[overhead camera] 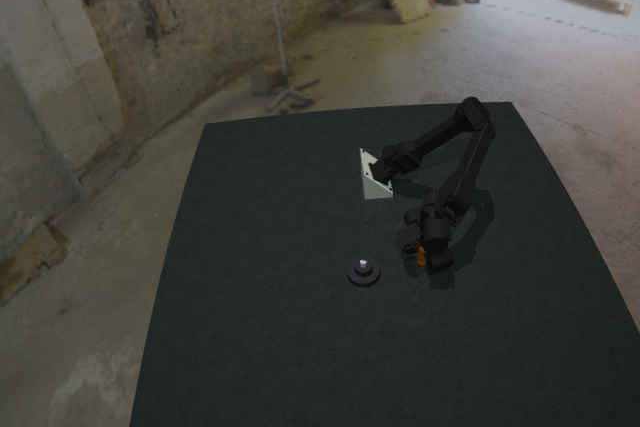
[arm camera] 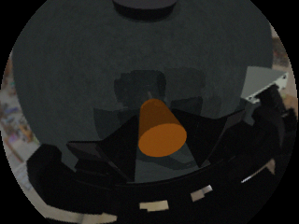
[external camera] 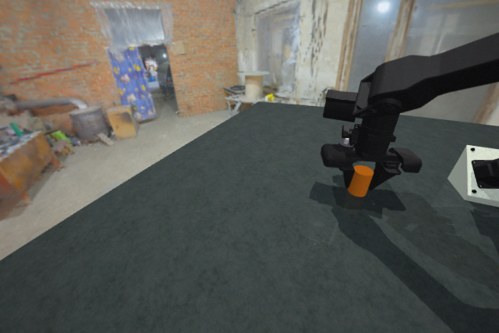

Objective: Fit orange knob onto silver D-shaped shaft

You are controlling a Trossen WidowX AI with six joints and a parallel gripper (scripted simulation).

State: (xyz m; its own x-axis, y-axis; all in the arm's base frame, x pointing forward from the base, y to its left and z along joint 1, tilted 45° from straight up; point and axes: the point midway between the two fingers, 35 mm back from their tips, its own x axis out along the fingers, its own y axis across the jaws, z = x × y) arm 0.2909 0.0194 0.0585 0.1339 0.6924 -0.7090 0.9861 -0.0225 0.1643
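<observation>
My gripper tip is 3 cm below the orange knob. From my gripper tip the other things lie so: round pedestal: 17 cm to the right, 2 cm above, 1 cm ahead.
</observation>
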